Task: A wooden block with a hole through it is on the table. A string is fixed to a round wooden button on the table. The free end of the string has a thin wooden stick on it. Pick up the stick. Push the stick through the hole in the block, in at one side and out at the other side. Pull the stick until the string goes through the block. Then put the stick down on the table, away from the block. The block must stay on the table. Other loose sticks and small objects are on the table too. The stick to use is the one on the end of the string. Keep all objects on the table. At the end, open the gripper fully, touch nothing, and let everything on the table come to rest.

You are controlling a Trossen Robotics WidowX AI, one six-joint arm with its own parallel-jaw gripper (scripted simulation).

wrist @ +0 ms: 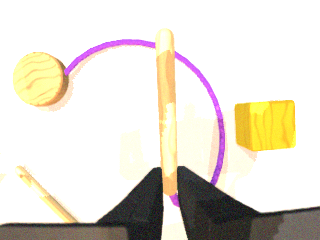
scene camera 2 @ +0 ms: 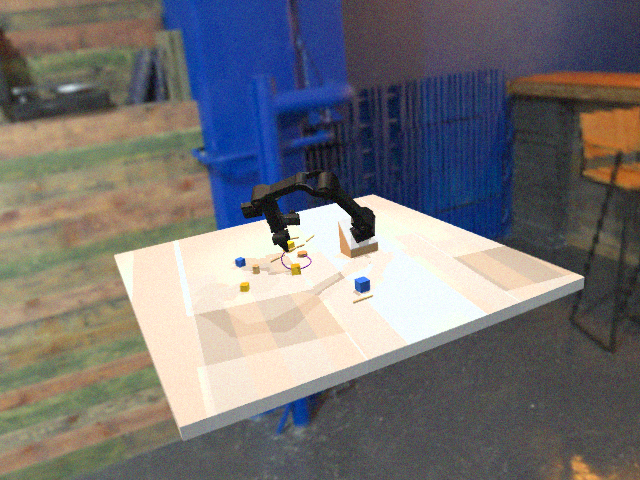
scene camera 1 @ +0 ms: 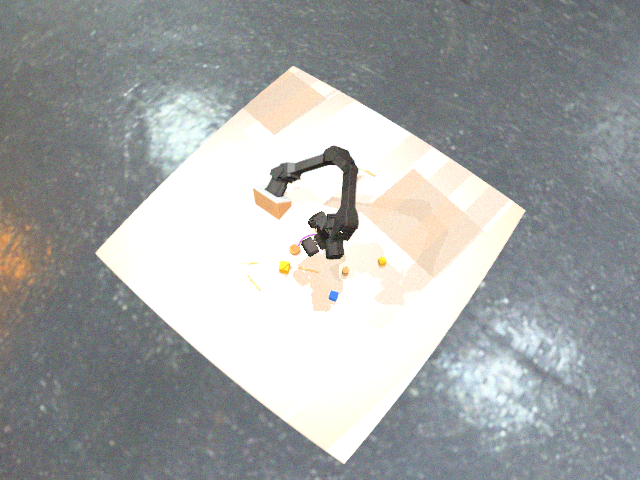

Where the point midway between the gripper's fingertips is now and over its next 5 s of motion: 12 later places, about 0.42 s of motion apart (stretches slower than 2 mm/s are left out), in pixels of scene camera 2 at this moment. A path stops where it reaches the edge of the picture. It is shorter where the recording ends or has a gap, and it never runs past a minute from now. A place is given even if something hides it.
My gripper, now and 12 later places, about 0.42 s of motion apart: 287,251; 283,252; 278,252; 274,253; 269,254; 265,255; 260,256; 256,257; 252,258; 249,259; 249,261; 250,265; 252,268
